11 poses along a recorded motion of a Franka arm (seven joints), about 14 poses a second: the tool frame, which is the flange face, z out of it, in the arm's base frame.
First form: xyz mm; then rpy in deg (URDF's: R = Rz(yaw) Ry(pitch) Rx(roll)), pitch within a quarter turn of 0, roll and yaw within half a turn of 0.
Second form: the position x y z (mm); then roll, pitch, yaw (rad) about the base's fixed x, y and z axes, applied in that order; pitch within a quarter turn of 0, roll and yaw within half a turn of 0. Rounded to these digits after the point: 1 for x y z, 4 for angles.
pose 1, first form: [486.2, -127.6, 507.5, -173.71, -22.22, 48.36]
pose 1, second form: [486.2, -127.6, 507.5, -3.0318, -0.3878, 0.8440]
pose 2, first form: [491.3, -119.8, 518.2, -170.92, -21.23, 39.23]
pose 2, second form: [491.3, -119.8, 518.2, -2.9831, -0.3705, 0.6847]
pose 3, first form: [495.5, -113.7, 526.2, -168.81, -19.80, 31.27]
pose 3, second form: [495.5, -113.7, 526.2, -2.9463, -0.3456, 0.5458]
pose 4, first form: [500.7, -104.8, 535.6, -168.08, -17.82, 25.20]
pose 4, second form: [500.7, -104.8, 535.6, -2.9335, -0.3110, 0.4398]
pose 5, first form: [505.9, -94.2, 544.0, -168.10, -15.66, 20.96]
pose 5, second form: [505.9, -94.2, 544.0, -2.9339, -0.2733, 0.3658]
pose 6, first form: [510.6, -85.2, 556.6, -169.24, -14.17, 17.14]
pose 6, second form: [510.6, -85.2, 556.6, -2.9538, -0.2473, 0.2991]
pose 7, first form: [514.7, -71.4, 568.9, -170.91, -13.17, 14.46]
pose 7, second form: [514.7, -71.4, 568.9, -2.9829, -0.2299, 0.2524]
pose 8, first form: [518.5, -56.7, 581.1, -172.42, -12.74, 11.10]
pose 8, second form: [518.5, -56.7, 581.1, -3.0093, -0.2224, 0.1937]
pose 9, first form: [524.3, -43.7, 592.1, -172.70, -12.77, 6.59]
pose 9, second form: [524.3, -43.7, 592.1, -3.0142, -0.2229, 0.1150]
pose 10, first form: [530.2, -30.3, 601.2, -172.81, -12.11, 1.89]
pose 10, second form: [530.2, -30.3, 601.2, -3.0161, -0.2114, 0.0330]
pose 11, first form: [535.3, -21.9, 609.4, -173.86, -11.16, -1.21]
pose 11, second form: [535.3, -21.9, 609.4, -3.0344, -0.1948, -0.0211]
